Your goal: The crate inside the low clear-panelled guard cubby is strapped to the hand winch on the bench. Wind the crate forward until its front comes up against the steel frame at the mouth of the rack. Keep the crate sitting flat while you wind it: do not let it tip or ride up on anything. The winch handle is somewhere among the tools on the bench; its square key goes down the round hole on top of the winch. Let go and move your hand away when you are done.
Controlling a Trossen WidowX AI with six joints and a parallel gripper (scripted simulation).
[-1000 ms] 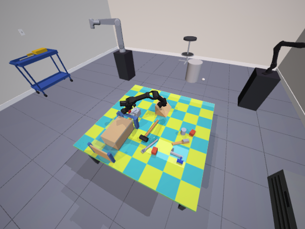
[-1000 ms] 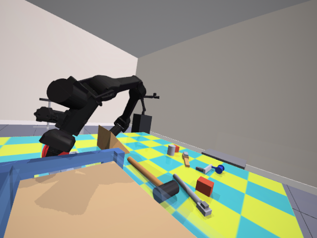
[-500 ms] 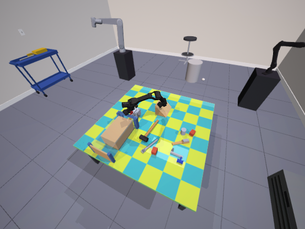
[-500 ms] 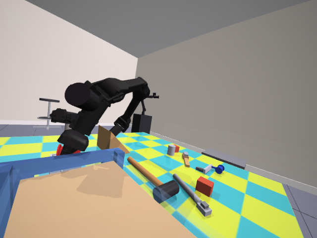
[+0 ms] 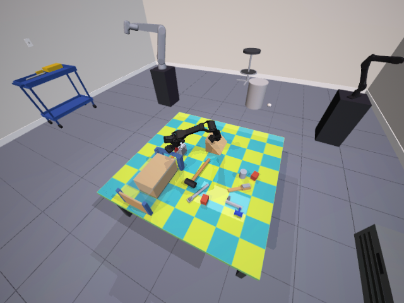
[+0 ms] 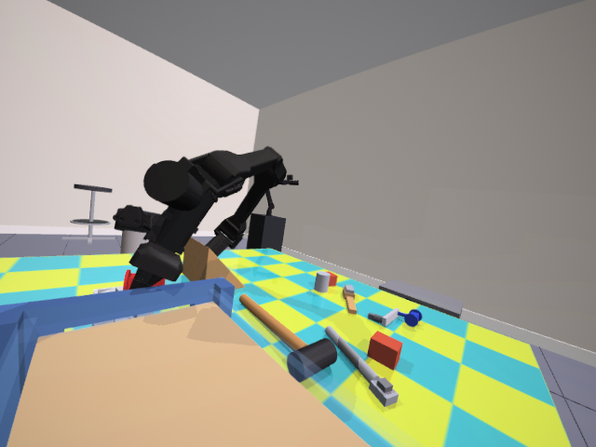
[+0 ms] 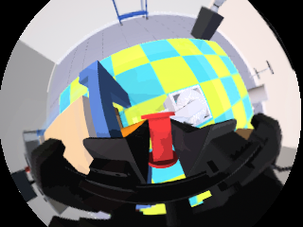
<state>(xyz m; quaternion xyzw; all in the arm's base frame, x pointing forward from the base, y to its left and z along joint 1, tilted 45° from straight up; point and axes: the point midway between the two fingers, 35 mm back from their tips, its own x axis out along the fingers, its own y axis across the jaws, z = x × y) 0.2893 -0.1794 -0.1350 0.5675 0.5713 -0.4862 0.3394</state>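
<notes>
The winch handle lies 30 mm behind my gripper tip, 10 mm to the left of it and 30 mm below it. The rest, counted from my gripper tip: brush 40 mm ahead, 640 mm to the left, 110 mm below; red grip 20 mm to the left, 10 mm above; grey winch 110 mm behind, 10 mm to the right, 100 mm below.
</notes>
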